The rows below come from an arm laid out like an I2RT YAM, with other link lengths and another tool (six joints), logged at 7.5 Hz.
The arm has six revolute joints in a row. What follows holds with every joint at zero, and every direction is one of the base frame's.
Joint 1 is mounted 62.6 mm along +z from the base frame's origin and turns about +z.
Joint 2 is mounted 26.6 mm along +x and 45.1 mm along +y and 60.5 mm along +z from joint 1 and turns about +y.
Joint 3 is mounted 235 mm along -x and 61.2 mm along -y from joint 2 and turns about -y.
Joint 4 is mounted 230.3 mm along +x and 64.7 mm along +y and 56.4 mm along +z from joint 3 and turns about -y.
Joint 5 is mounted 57 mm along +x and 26.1 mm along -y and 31.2 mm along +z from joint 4 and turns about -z.
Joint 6 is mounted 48.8 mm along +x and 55.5 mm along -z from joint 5 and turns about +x.
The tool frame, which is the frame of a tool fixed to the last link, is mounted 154 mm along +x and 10 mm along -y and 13 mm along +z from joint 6; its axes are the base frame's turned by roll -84.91, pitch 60.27 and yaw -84.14 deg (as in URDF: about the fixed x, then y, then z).
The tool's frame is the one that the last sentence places.
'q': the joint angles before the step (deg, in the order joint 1, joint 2, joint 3, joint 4, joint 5, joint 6). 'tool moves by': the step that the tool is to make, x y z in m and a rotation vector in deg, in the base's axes. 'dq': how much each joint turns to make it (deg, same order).
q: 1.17 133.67 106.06 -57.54 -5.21 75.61
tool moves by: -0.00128 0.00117 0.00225 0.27 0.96 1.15
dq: 0.00 0.78 1.83 -2.11 -0.38 -1.13
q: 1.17 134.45 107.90 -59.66 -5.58 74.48
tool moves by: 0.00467 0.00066 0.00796 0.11 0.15 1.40
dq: 0.00 1.16 3.92 -3.05 -0.20 -1.40
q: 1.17 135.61 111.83 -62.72 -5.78 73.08
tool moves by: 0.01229 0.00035 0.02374 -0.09 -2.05 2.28
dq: 0.02 0.13 6.07 -4.12 -0.04 -2.27
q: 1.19 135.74 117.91 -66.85 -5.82 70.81
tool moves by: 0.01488 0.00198 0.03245 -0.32 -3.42 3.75
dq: 0.24 0.01 7.81 -4.75 -0.02 -3.55
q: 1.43 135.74 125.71 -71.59 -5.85 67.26
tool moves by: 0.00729 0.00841 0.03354 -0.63 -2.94 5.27
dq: 1.09 0.01 7.99 -5.50 0.02 -4.26
